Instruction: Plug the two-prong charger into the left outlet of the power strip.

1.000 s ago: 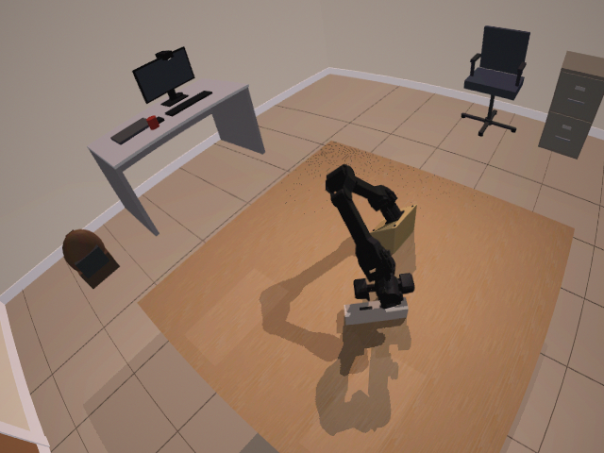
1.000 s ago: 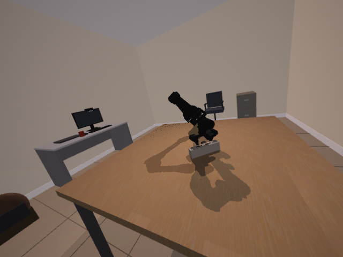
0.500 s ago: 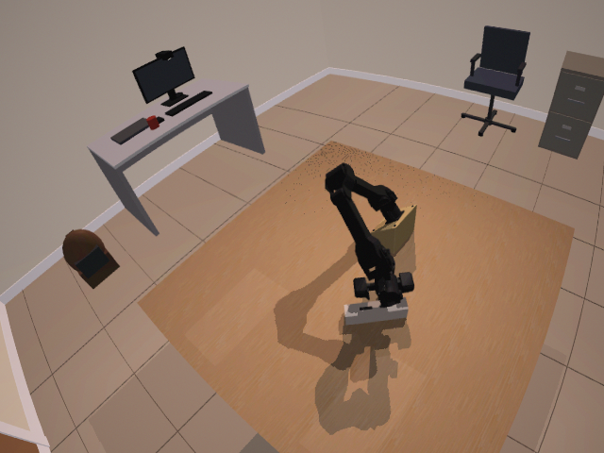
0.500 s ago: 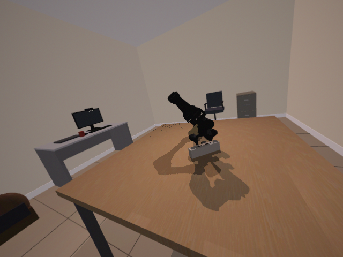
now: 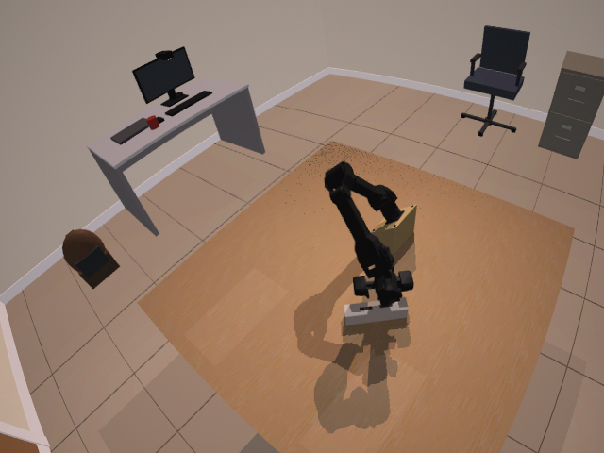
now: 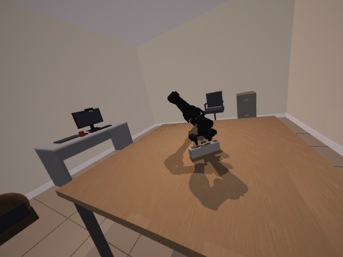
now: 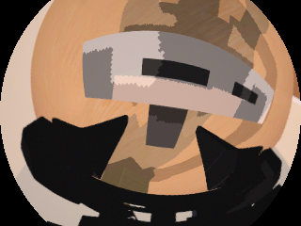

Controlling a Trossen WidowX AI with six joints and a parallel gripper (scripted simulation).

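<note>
The two-prong charger lies 20 mm to the left of my gripper tip, 20 mm ahead of it and 10 mm above it.
</note>
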